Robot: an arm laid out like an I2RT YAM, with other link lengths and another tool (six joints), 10 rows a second.
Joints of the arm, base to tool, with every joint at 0 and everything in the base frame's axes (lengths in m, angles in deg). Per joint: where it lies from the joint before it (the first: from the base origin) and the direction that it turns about. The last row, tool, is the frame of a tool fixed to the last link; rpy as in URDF.
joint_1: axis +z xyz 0 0 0.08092
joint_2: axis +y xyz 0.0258 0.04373 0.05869
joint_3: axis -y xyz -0.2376 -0.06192 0
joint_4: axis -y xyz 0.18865 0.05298 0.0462
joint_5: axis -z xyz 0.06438 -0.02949 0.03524
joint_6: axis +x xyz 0.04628 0 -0.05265
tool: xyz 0.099 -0.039 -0.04 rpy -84.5 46 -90
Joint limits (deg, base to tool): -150..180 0..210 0..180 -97..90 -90..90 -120..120
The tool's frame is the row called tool.
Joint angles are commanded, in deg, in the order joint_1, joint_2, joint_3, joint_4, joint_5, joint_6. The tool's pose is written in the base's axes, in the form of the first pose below.
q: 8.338, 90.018, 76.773, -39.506, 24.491, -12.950
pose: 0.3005 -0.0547 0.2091 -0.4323 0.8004 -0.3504 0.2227
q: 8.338, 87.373, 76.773, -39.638, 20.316, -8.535
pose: 0.2975 -0.0442 0.2126 -0.4048 0.8141 -0.3190 0.2675
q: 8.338, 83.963, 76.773, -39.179, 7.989, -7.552
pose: 0.3010 -0.0149 0.2160 -0.4240 0.8050 -0.2355 0.3416
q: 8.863, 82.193, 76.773, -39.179, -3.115, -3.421
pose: 0.2986 0.0182 0.2154 -0.4258 0.8023 -0.1424 0.3933
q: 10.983, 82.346, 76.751, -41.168, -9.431, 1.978
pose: 0.2863 0.0474 0.2066 -0.4221 0.8135 -0.0637 0.3949
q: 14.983, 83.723, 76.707, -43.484, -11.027, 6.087
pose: 0.2719 0.0719 0.1948 -0.4291 0.8244 -0.0178 0.3686
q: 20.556, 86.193, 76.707, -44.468, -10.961, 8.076
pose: 0.2608 0.0984 0.1819 -0.4582 0.8213 0.0094 0.3397
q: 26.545, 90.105, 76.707, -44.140, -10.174, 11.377
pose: 0.2503 0.1263 0.1644 -0.4796 0.8219 0.0309 0.3059
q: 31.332, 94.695, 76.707, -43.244, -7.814, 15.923
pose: 0.2420 0.1459 0.1443 -0.4812 0.8336 0.0331 0.2693
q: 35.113, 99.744, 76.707, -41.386, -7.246, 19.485
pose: 0.2350 0.1657 0.1223 -0.4852 0.8404 0.0415 0.2378
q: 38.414, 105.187, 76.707, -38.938, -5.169, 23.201
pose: 0.2303 0.1806 0.0981 -0.4821 0.8499 0.0329 0.2099
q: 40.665, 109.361, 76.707, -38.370, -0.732, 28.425
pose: 0.2247 0.1824 0.0793 -0.4576 0.8704 0.0002 0.1817
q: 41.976, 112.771, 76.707, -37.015, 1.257, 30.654
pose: 0.2228 0.1856 0.0638 -0.4502 0.8770 -0.0162 0.1670
